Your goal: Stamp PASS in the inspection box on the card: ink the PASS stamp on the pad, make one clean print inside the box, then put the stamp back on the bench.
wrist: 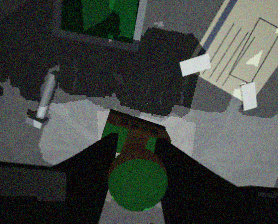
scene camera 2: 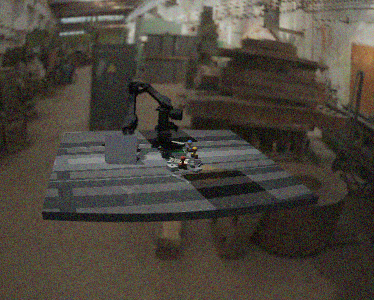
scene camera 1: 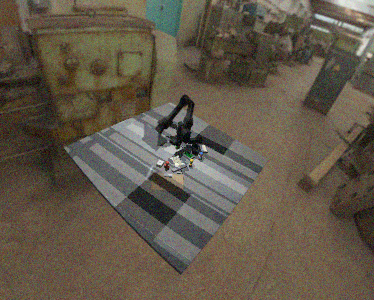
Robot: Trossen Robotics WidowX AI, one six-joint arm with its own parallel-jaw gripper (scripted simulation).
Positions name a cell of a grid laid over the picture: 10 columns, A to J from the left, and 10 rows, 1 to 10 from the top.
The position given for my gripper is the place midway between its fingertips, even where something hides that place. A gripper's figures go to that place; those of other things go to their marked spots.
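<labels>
I see my gripper (wrist: E7) at 0.11 m from the lens, while a pass stamp (wrist: E9) is 0.07 m from the lens.
</labels>
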